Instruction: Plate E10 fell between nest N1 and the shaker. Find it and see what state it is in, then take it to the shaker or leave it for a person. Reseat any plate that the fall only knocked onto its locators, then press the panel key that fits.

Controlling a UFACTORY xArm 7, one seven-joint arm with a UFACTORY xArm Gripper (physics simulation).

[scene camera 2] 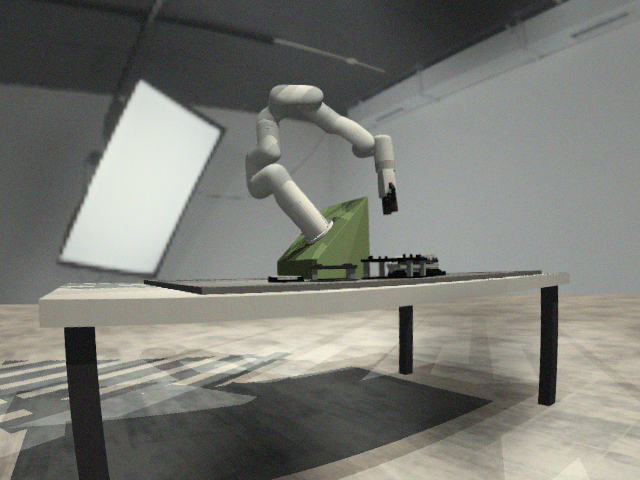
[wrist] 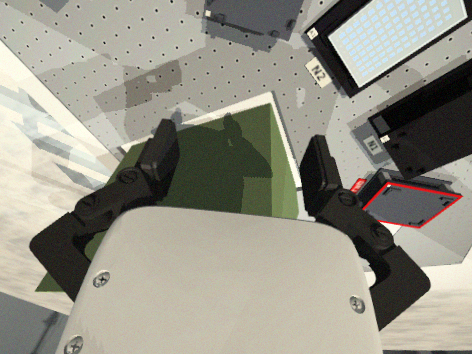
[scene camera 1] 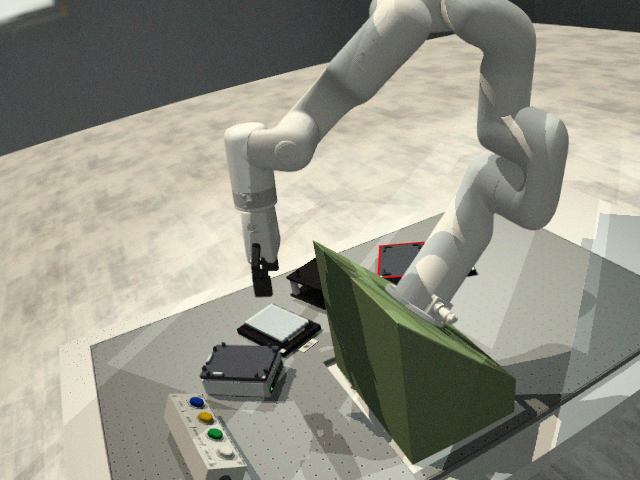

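Pixels of known places: gripper, fingertip midpoint: [scene camera 2: 390, 213] [wrist: 241, 143] [scene camera 1: 267, 282]; arm's base, link origin: [scene camera 2: 320, 232] [scene camera 1: 413, 307].
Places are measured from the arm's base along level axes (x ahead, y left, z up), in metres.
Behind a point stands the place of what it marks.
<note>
My gripper [scene camera 1: 262, 279] @(x 0.173, y 0.198, z 0.064 m) [scene camera 2: 389, 201] @(x 0.173, y 0.198, z 0.064 m) [wrist: 241, 143] @(x 0.173, y 0.198, z 0.064 m) is open and empty, high above the table. The shaker [scene camera 1: 240, 362] @(x 0.221, y 0.280, z -0.115 m) [wrist: 252, 15] @(x 0.190, y 0.236, z -0.115 m) shows a dark top with corner locators and a green light; no plate shows on it. Nest N2 [scene camera 1: 249, 333] @(x 0.356, y 0.211, z -0.155 m) [wrist: 345, 82] @(x 0.271, y 0.096, z -0.156 m) holds a pale plate [scene camera 1: 277, 321] @(x 0.330, y 0.146, z -0.139 m) [wrist: 400, 37] @(x 0.338, y 0.133, z -0.139 m) that looks flat. Nest N1 [scene camera 1: 307, 279] @(x 0.398, y 0.023, z -0.112 m) [wrist: 435, 127] @(x 0.368, y 0.000, z -0.112 m) is black and partly hidden in scene camera 1 and cut off in the wrist view. The key panel [scene camera 1: 180, 428] @(x 0.103, y 0.448, z -0.101 m) has blue, yellow, green and white keys. I cannot identify plate E10 in these views.
The green pedestal [scene camera 1: 457, 392] @(x -0.165, y 0.045, z -0.062 m) [scene camera 2: 356, 242] @(x 0.150, y 0.043, z -0.047 m) [wrist: 282, 165] @(x 0.149, y 0.036, z -0.089 m) carries the arm and rises beside the nests. A red-outlined dark platform [scene camera 1: 400, 259] @(x 0.335, y -0.210, z -0.130 m) [wrist: 415, 204] @(x 0.352, y -0.210, z -0.130 m) stands beyond N1. A red label [wrist: 358, 186] @(x 0.258, y -0.156, z -0.168 m) lies beside it, its text too small to read.
</note>
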